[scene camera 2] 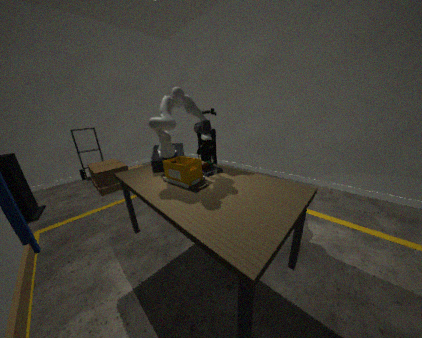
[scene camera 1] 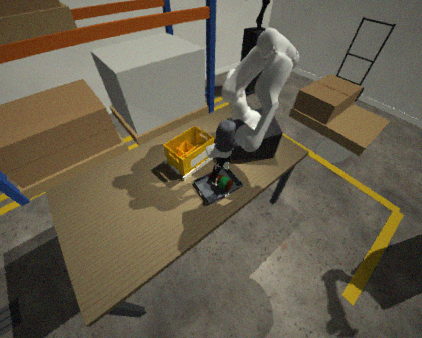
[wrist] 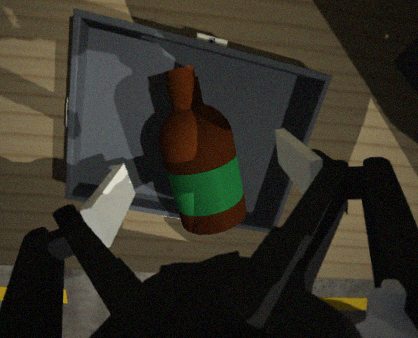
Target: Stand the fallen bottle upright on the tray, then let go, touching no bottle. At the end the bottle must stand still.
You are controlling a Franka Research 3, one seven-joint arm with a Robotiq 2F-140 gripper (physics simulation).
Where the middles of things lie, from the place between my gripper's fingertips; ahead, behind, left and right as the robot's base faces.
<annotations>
My gripper is now 4 cm above the brown bottle [wrist: 196,142].
</annotations>
